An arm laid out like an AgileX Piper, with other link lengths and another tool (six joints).
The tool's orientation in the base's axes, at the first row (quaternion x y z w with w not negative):
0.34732, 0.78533, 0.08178, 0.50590
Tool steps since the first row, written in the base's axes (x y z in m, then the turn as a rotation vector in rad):
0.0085, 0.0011, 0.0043, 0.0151, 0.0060, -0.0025
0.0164, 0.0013, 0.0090, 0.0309, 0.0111, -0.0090
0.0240, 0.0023, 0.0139, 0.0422, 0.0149, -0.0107
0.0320, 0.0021, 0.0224, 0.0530, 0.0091, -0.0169
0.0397, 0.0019, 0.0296, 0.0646, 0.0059, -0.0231
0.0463, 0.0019, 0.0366, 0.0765, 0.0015, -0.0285
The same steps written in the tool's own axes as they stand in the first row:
-0.0046, 0.0068, 0.0050, 0.0019, 0.0103, 0.0127
-0.0099, 0.0129, 0.0094, 0.0060, 0.0183, 0.0281
-0.0147, 0.0195, 0.0133, 0.0068, 0.0255, 0.0377
-0.0231, 0.0271, 0.0161, 0.0051, 0.0232, 0.0511
-0.0304, 0.0340, 0.0193, 0.0048, 0.0232, 0.0647
-0.0372, 0.0404, 0.0216, 0.0031, 0.0228, 0.0783

